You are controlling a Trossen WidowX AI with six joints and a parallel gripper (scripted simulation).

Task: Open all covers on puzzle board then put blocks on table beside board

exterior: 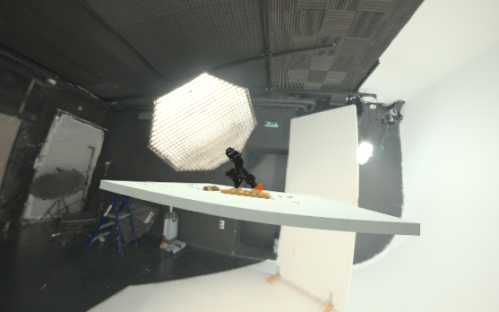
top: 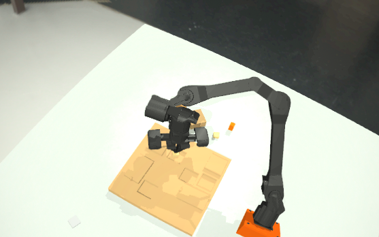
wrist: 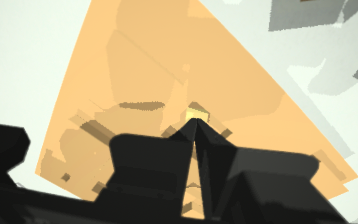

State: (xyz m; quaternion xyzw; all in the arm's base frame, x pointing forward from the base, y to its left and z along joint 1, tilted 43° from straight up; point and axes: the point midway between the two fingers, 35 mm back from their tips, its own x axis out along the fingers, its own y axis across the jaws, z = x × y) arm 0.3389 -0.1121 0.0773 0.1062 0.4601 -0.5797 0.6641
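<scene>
Right now the tan puzzle board is 60 mm to the left of my gripper tip and 30 mm behind it. The rest, counted from my gripper tip: orange block: 190 mm to the right, 140 mm behind, 10 mm below; then tan bar: 190 mm to the right, 60 mm ahead, 10 mm below; then tan box: 160 mm to the right, 10 mm below, 10 mm behind.
</scene>
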